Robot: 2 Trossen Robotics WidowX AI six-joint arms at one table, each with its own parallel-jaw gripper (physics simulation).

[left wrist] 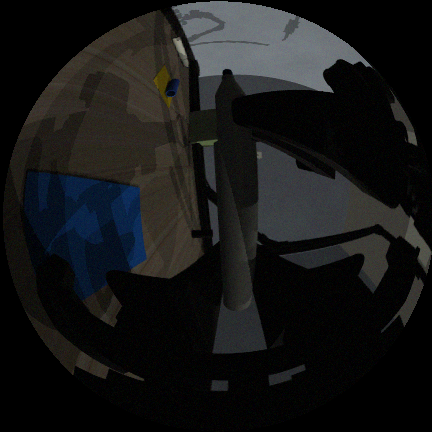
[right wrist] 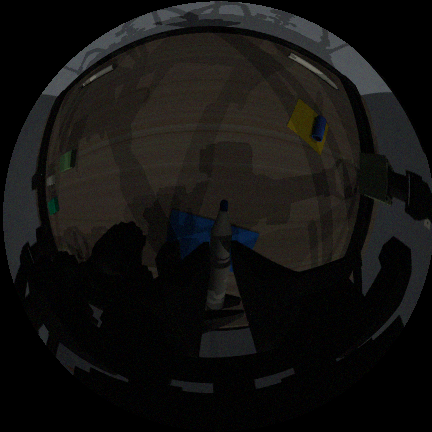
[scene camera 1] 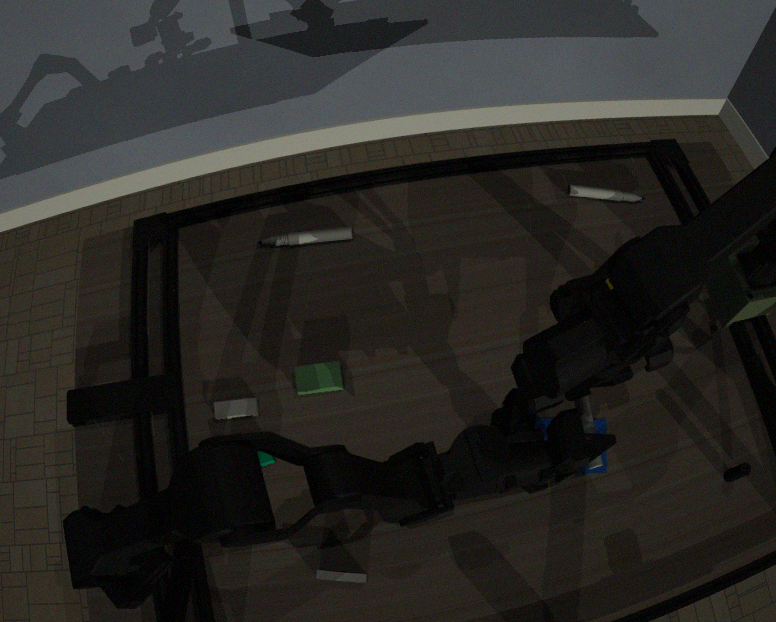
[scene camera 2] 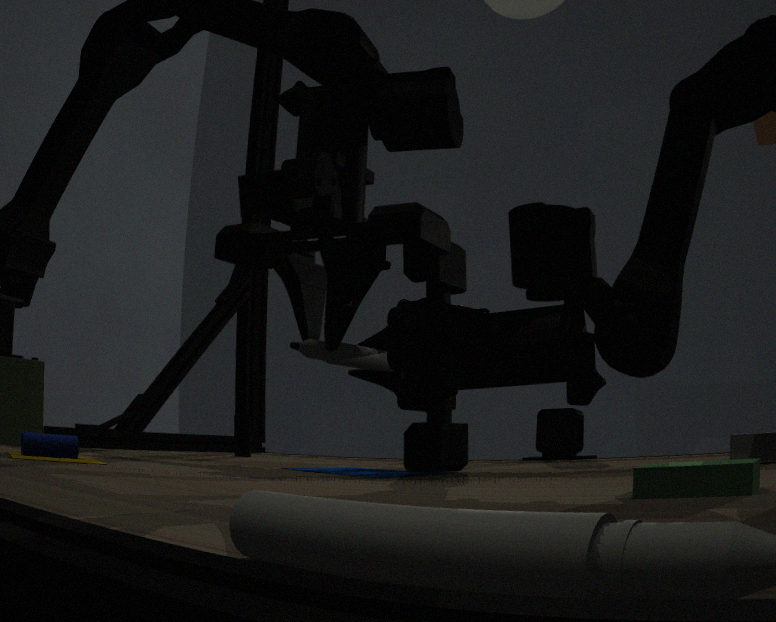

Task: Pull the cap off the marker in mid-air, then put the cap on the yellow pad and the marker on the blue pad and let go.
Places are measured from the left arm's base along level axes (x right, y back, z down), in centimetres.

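Pixels of known places: left gripper, fingertip midpoint: [left wrist: 234,245] [right wrist: 241,306] [scene camera 1: 612,440] [scene camera 2: 351,362]; right gripper, fingertip midpoint: [left wrist: 231,117] [right wrist: 219,246] [scene camera 1: 577,386] [scene camera 2: 320,350]; left arm's base, link origin: [right wrist: 40,247] [scene camera 1: 117,556]; right arm's base, link origin: [right wrist: 389,183] [scene camera 1: 758,270].
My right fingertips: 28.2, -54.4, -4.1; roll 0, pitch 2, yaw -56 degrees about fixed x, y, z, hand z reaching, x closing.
Ahead of a thing's pixels: the offset from my right fingertips to its top centre, as dx, dy, dz.
The grey uncapped marker @(+2.6, +2.2, -0.9) [scene camera 1: 585,414] [scene camera 2: 346,354] [left wrist: 237,175] [right wrist: 219,267] is in mid-air, near level, its dark tip pointing away from my left gripper. My left gripper [scene camera 2: 362,356] [left wrist: 234,245] is shut on its rear part. My right gripper [scene camera 2: 323,344] [right wrist: 219,246] comes from above and is shut on its front part, behind the tip. The blue pad @(+3.7, +3.6, +9.4) [scene camera 1: 600,425] [scene camera 2: 349,471] [left wrist: 100,225] [right wrist: 190,230] lies below them. The blue cap @(-1.6, -22.0, +7.6) [scene camera 2: 49,445] [left wrist: 172,87] [right wrist: 318,128] lies on its side on the yellow pad @(-2.7, -21.1, +9.4) [scene camera 2: 93,461] [left wrist: 162,78] [right wrist: 300,120]; my right arm hides both in scene camera 1.
Two other markers @(-44.1, +3.1, +7.6) [scene camera 1: 317,236] @(-13.2, -36.6, +7.6) [scene camera 1: 602,193] lie at the top of scene camera 1. A green block @(-27.1, +17.3, +8.0) [scene camera 1: 318,377] [scene camera 2: 696,479], a grey block @(-32.5, +28.1, +8.3) [scene camera 1: 235,408] and a teal piece @(-26.6, +31.4, +8.0) [scene camera 1: 264,458] lie to the left there. The two wrists are close together.
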